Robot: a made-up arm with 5 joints.
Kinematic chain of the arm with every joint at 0, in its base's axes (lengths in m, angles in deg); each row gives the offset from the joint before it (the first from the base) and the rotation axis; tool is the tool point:
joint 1: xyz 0 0 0.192 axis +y
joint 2: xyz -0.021 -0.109 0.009 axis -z
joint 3: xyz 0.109 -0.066 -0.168 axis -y
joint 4: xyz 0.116 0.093 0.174 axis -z
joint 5: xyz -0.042 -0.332 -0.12 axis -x
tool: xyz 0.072 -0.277 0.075
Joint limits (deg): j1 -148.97..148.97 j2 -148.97..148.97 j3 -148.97..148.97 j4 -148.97..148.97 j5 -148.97..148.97
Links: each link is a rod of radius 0.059 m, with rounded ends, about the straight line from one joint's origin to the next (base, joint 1, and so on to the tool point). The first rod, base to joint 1, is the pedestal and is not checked.
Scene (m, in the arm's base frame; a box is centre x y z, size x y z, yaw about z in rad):
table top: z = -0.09
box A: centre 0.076 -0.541 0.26 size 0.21 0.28 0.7 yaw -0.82
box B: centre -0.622 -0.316 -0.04 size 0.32 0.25 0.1 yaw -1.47
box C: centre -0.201 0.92 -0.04 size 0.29 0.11 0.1 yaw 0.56
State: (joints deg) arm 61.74 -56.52 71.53 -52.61 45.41
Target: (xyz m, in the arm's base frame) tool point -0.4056 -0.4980 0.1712
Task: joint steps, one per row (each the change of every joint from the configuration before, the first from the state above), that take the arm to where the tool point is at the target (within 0.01 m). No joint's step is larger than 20 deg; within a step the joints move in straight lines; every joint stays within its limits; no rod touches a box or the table.
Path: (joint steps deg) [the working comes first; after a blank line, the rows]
Joints at the target: 21.09 -31.29 148.97 -62.33 52.77
Straight joint move there: touches box A.

1: 14.54 19.27 12.08 -2.72 -6.04
2: 14.54 19.26 12.07 -2.73 -6.04
3: 14.53 19.27 12.08 -2.72 -6.04
4: 14.54 19.27 12.08 -2.73 -6.04
5: 14.54 19.27 12.08 -2.72 -6.04
6: 14.54 19.26 12.07 -2.73 -6.04
7: -18.27 -12.91 0.71 0.95 6.23
8: -18.27 -12.91 0.72 0.94 6.23
9: -18.27 -12.91 0.71 0.95 6.23
10: -18.26 -12.91 0.71 0.95 6.23
11: -18.27 -12.91 0.71 0.94 6.22
12: -18.27 -12.91 0.71 0.95 6.23
13: -18.27 -12.91 0.71 0.95 6.23

